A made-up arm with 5 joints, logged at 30 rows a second.
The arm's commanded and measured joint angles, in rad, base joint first. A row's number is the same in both.
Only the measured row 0 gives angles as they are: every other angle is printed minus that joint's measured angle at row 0.
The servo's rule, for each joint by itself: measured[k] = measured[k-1] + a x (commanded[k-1-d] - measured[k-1]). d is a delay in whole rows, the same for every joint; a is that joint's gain. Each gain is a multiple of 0.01, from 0.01 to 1. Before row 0 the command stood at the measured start. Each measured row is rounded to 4 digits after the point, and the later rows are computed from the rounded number. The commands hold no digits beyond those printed.
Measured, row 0: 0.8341, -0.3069, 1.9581, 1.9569, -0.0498
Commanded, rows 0 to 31: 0.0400, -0.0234, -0.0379, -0.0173, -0.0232; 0.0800, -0.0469, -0.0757, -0.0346, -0.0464; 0.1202, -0.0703, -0.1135, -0.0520, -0.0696; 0.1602, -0.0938, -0.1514, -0.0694, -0.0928; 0.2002, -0.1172, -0.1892, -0.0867, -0.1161; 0.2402, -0.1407, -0.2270, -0.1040, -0.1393; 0.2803, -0.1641, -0.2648, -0.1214, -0.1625; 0.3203, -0.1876, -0.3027, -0.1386, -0.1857; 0.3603, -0.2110, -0.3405, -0.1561, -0.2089; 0.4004, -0.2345, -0.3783, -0.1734, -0.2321; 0.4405, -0.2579, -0.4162, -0.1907, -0.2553; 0.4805, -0.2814, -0.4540, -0.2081, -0.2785; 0.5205, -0.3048, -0.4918, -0.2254, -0.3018; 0.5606, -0.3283, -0.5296, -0.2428, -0.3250; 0.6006, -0.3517, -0.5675, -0.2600, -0.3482; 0.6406, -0.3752, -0.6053, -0.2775, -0.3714; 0.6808, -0.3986, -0.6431, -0.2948, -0.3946; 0.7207, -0.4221, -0.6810, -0.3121, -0.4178; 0.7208, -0.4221, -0.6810, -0.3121, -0.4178; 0.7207, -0.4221, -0.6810, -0.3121, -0.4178; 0.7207, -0.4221, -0.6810, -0.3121, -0.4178; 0.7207, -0.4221, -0.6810, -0.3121, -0.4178; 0.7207, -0.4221, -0.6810, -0.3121, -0.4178; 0.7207, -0.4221, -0.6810, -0.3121, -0.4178; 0.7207, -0.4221, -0.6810, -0.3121, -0.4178; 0.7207, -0.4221, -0.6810, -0.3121, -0.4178; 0.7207, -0.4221, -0.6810, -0.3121, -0.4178; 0.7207, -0.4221, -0.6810, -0.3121, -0.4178; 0.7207, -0.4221, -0.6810, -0.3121, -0.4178; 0.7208, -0.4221, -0.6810, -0.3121, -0.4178; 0.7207, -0.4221, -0.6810, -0.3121, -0.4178; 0.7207, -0.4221, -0.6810, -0.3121, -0.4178
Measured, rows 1 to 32: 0.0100, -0.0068, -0.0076, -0.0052, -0.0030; 0.0275, -0.0184, -0.0212, -0.0140, -0.0086; 0.0507, -0.0335, -0.0397, -0.0254, -0.0165; 0.0781, -0.0510, -0.0620, -0.0386, -0.0264; 0.1086, -0.0702, -0.0874, -0.0530, -0.0381; 0.1415, -0.0906, -0.1153, -0.0683, -0.0513; 0.1762, -0.1119, -0.1452, -0.0842, -0.0658; 0.2122, -0.1339, -0.1767, -0.1005, -0.0814; 0.2492, -0.1563, -0.2095, -0.1172, -0.0980; 0.2870, -0.1790, -0.2433, -0.1341, -0.1154; 0.3254, -0.2019, -0.2779, -0.1511, -0.1336; 0.3642, -0.2250, -0.3131, -0.1682, -0.1524; 0.4033, -0.2481, -0.3488, -0.1854, -0.1718; 0.4426, -0.2714, -0.3850, -0.2026, -0.1917; 0.4821, -0.2947, -0.4215, -0.2198, -0.2120; 0.5217, -0.3180, -0.4583, -0.2371, -0.2327; 0.5615, -0.3414, -0.4953, -0.2544, -0.2537; 0.6013, -0.3648, -0.5324, -0.2717, -0.2750; 0.6312, -0.3814, -0.5621, -0.2838, -0.2936; 0.6536, -0.3932, -0.5859, -0.2923, -0.3097; 0.6704, -0.4016, -0.6049, -0.2982, -0.3238; 0.6830, -0.4075, -0.6201, -0.3024, -0.3360; 0.6924, -0.4117, -0.6323, -0.3053, -0.3466; 0.6995, -0.4147, -0.6420, -0.3073, -0.3559; 0.7048, -0.4168, -0.6498, -0.3087, -0.3639; 0.7088, -0.4183, -0.6560, -0.3097, -0.3709; 0.7118, -0.4194, -0.6610, -0.3104, -0.3770; 0.7140, -0.4202, -0.6650, -0.3109, -0.3823; 0.7157, -0.4208, -0.6682, -0.3113, -0.3869; 0.7170, -0.4212, -0.6708, -0.3115, -0.3909; 0.7179, -0.4215, -0.6728, -0.3117, -0.3944; 0.7186, -0.4217, -0.6744, -0.3118, -0.3974
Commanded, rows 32 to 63: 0.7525, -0.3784, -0.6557, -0.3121, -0.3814; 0.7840, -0.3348, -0.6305, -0.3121, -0.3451; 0.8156, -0.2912, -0.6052, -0.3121, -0.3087; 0.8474, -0.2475, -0.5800, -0.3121, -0.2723; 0.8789, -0.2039, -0.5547, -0.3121, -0.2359; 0.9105, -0.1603, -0.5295, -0.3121, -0.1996; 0.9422, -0.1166, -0.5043, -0.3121, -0.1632; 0.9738, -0.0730, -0.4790, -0.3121, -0.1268; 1.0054, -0.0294, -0.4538, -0.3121, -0.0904; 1.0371, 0.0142, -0.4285, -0.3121, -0.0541; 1.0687, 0.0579, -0.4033, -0.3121, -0.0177; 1.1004, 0.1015, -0.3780, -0.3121, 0.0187; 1.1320, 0.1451, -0.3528, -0.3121, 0.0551; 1.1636, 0.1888, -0.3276, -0.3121, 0.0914; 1.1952, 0.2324, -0.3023, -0.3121, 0.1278; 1.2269, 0.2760, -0.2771, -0.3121, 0.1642; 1.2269, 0.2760, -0.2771, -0.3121, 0.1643; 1.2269, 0.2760, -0.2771, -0.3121, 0.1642; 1.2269, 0.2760, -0.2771, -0.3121, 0.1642; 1.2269, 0.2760, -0.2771, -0.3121, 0.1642; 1.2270, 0.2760, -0.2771, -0.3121, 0.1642; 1.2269, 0.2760, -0.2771, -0.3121, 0.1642; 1.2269, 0.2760, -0.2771, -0.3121, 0.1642; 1.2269, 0.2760, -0.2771, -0.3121, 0.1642; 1.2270, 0.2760, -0.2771, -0.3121, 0.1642; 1.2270, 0.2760, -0.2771, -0.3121, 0.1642; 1.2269, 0.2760, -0.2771, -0.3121, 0.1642; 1.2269, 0.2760, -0.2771, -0.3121, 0.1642; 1.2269, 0.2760, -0.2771, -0.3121, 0.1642; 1.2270, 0.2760, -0.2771, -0.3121, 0.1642; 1.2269, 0.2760, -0.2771, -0.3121, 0.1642; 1.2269, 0.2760, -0.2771, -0.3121, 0.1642
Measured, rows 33 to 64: 0.7271, -0.4091, -0.6707, -0.3119, -0.3953; 0.7413, -0.3876, -0.6627, -0.3120, -0.3888; 0.7599, -0.3596, -0.6512, -0.3120, -0.3784; 0.7818, -0.3271, -0.6370, -0.3120, -0.3646; 0.8061, -0.2914, -0.6205, -0.3120, -0.3479; 0.8322, -0.2534, -0.6023, -0.3120, -0.3286; 0.8597, -0.2137, -0.5827, -0.3120, -0.3071; 0.8882, -0.1729, -0.5620, -0.3120, -0.2837; 0.9175, -0.1313, -0.5404, -0.3120, -0.2586; 0.9474, -0.0891, -0.5180, -0.3120, -0.2320; 0.9777, -0.0465, -0.4951, -0.3120, -0.2041; 1.0084, -0.0036, -0.4717, -0.3120, -0.1751; 1.0393, 0.0395, -0.4479, -0.3120, -0.1452; 1.0704, 0.0828, -0.4238, -0.3120, -0.1144; 1.1016, 0.1262, -0.3995, -0.3120, -0.0829; 1.1329, 0.1696, -0.3750, -0.3120, -0.0508; 1.1564, 0.2005, -0.3554, -0.3120, -0.0228; 1.1740, 0.2224, -0.3397, -0.3120, 0.0015; 1.1872, 0.2379, -0.3272, -0.3120, 0.0227; 1.1971, 0.2489, -0.3172, -0.3120, 0.0411; 1.2046, 0.2568, -0.3092, -0.3120, 0.0571; 1.2102, 0.2624, -0.3028, -0.3120, 0.0710; 1.2144, 0.2663, -0.2977, -0.3120, 0.0831; 1.2175, 0.2691, -0.2936, -0.3120, 0.0936; 1.2199, 0.2711, -0.2903, -0.3120, 0.1028; 1.2217, 0.2725, -0.2877, -0.3120, 0.1108; 1.2230, 0.2735, -0.2856, -0.3120, 0.1177; 1.2240, 0.2742, -0.2839, -0.3120, 0.1237; 1.2247, 0.2747, -0.2825, -0.3120, 0.1290; 1.2253, 0.2751, -0.2814, -0.3120, 0.1336; 1.2257, 0.2754, -0.2805, -0.3120, 0.1376; 1.2260, 0.2756, -0.2798, -0.3120, 0.1411
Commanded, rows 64 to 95: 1.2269, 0.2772, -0.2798, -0.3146, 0.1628; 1.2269, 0.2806, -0.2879, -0.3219, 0.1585; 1.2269, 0.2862, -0.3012, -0.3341, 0.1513; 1.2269, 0.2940, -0.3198, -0.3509, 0.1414; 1.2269, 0.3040, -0.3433, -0.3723, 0.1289; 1.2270, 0.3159, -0.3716, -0.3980, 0.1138; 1.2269, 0.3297, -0.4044, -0.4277, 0.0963; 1.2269, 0.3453, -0.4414, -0.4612, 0.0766; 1.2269, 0.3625, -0.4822, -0.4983, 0.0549; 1.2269, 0.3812, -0.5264, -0.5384, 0.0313; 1.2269, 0.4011, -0.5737, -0.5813, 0.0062; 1.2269, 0.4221, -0.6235, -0.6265, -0.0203; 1.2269, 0.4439, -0.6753, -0.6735, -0.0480; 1.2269, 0.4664, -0.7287, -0.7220, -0.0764; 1.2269, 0.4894, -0.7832, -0.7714, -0.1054; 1.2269, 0.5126, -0.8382, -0.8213, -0.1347; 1.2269, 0.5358, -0.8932, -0.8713, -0.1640; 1.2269, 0.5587, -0.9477, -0.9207, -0.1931; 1.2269, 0.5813, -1.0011, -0.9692, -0.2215; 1.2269, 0.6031, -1.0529, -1.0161, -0.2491; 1.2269, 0.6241, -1.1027, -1.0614, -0.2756; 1.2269, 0.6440, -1.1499, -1.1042, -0.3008; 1.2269, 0.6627, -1.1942, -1.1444, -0.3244; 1.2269, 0.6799, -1.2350, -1.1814, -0.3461; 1.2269, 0.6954, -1.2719, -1.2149, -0.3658; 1.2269, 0.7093, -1.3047, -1.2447, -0.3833; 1.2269, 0.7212, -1.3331, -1.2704, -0.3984; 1.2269, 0.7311, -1.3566, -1.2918, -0.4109; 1.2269, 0.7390, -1.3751, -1.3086, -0.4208; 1.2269, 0.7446, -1.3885, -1.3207, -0.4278; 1.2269, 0.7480, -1.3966, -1.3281, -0.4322; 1.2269, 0.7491, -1.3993, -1.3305, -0.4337
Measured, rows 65 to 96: 1.2262, 0.2761, -0.2798, -0.3128, 0.1439; 1.2264, 0.2774, -0.2814, -0.3155, 0.1458; 1.2265, 0.2800, -0.2854, -0.3211, 0.1465; 1.2266, 0.2841, -0.2923, -0.3300, 0.1458; 1.2267, 0.2899, -0.3025, -0.3427, 0.1436; 1.2268, 0.2974, -0.3163, -0.3593, 0.1397; 1.2268, 0.3068, -0.3339, -0.3798, 0.1341; 1.2268, 0.3180, -0.3554, -0.4042, 0.1266; 1.2268, 0.3309, -0.3808, -0.4324, 0.1173; 1.2268, 0.3455, -0.4099, -0.4642, 0.1061; 1.2268, 0.3616, -0.4427, -0.4993, 0.0931; 1.2268, 0.3791, -0.4789, -0.5375, 0.0784; 1.2268, 0.3979, -0.5182, -0.5783, 0.0620; 1.2268, 0.4178, -0.5603, -0.6214, 0.0440; 1.2268, 0.4386, -0.6049, -0.6664, 0.0246; 1.2268, 0.4601, -0.6516, -0.7129, 0.0039; 1.2268, 0.4821, -0.6999, -0.7604, -0.0179; 1.2268, 0.5043, -0.7495, -0.8085, -0.0407; 1.2268, 0.5266, -0.7998, -0.8567, -0.0642; 1.2268, 0.5488, -0.8504, -0.9045, -0.0882; 1.2268, 0.5706, -0.9009, -0.9516, -0.1126; 1.2268, 0.5919, -0.9507, -0.9974, -0.1371; 1.2268, 0.6124, -0.9994, -1.0415, -0.1614; 1.2268, 0.6320, -1.0465, -1.0835, -0.1854; 1.2268, 0.6504, -1.0916, -1.1229, -0.2089; 1.2268, 0.6675, -1.1342, -1.1594, -0.2316; 1.2268, 0.6831, -1.1740, -1.1927, -0.2533; 1.2268, 0.6970, -1.2105, -1.2224, -0.2738; 1.2268, 0.7092, -1.2434, -1.2483, -0.2929; 1.2268, 0.7195, -1.2724, -1.2700, -0.3104; 1.2268, 0.7278, -1.2972, -1.2874, -0.3262; 1.2268, 0.7340, -1.3176, -1.3003, -0.3402
